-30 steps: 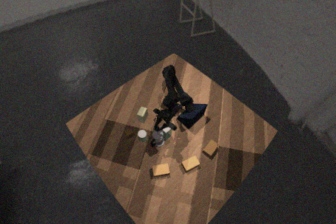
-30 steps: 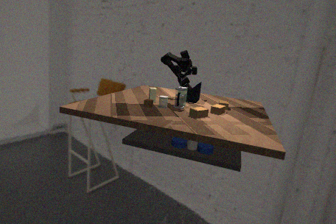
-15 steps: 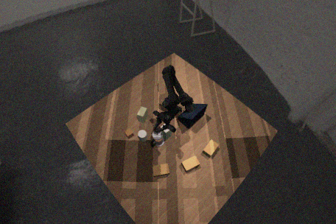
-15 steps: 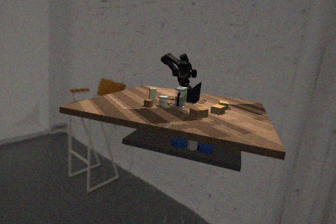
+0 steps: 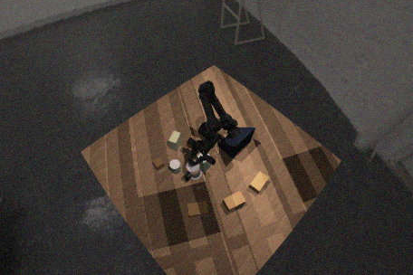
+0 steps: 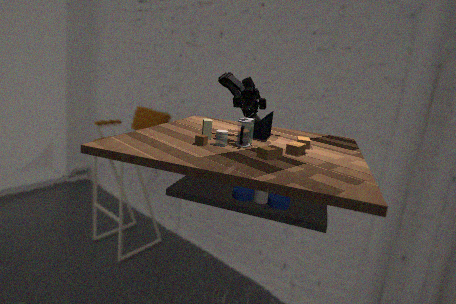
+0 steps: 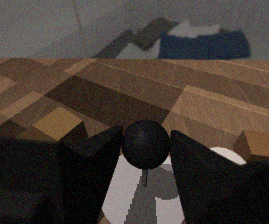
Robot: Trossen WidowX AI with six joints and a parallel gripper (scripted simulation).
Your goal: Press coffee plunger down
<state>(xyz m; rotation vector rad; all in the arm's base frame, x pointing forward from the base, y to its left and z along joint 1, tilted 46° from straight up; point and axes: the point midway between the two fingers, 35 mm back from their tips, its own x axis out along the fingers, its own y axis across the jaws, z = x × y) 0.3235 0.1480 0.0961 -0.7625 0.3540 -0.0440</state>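
The coffee press is 10 cm below my gripper tip. From my gripper tip the other things lie so: brown block (13 cm ahead, 18 cm to the right, 18 cm below).
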